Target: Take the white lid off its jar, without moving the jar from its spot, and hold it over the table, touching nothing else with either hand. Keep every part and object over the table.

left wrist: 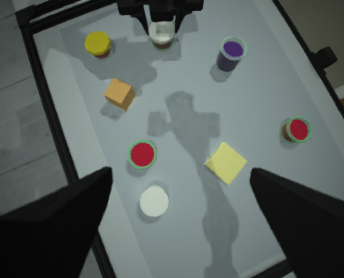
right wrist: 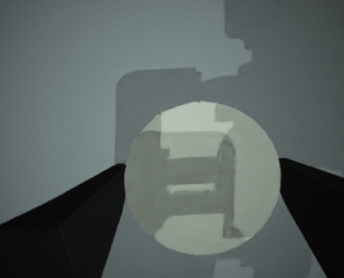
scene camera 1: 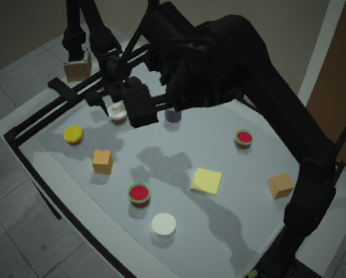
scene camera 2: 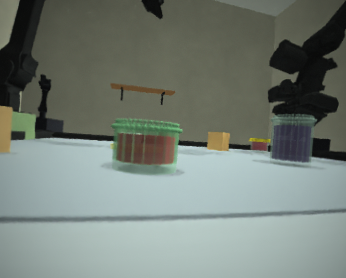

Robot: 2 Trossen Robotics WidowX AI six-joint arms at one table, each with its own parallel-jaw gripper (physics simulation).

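The white lid sits on its small jar, which holds something reddish-brown and stands upright at the upper left in scene camera 1. My right gripper is over this jar, with a fingertip against each side of the lid; it is shut on the lid. In the right wrist view the lid hides the jar. My left gripper is open and empty, high above the table, apart from the objects.
A yellow-lidded jar and a purple jar flank the lidded jar. Orange cubes, green-rimmed red jars, a yellow square and a white round piece lie farther away.
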